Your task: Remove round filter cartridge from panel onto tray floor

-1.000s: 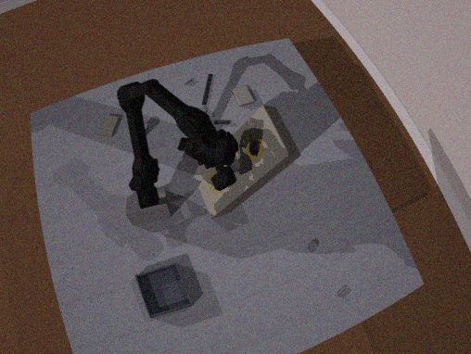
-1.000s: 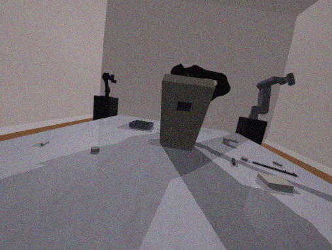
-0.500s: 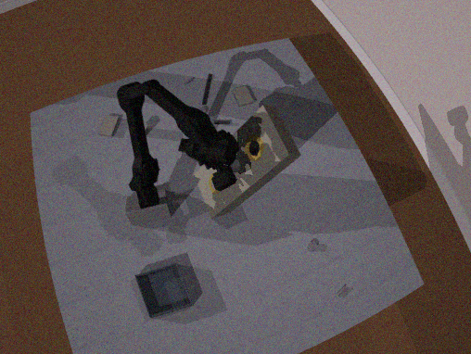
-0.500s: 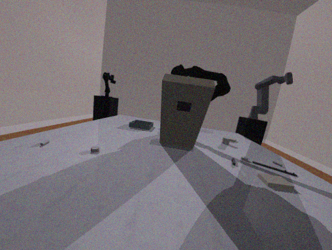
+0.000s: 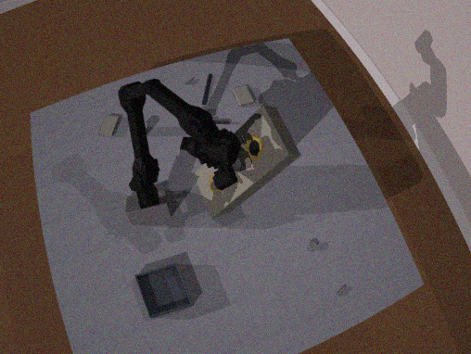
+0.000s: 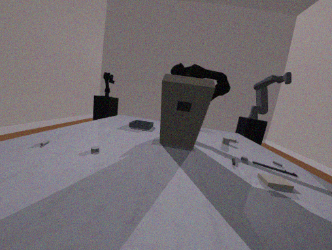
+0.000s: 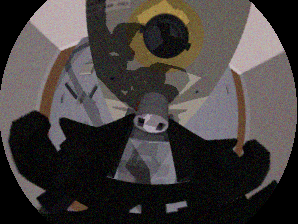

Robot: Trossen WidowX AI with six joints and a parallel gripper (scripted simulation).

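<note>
Now: gripper tip 50 mm short of the tan service panel and 20 mm above it. From my gripper tip the other things lie so: round filter cartridge (10 mm ahead); dark square tray (330 mm behind, 290 mm to the right, 170 mm below).
</note>
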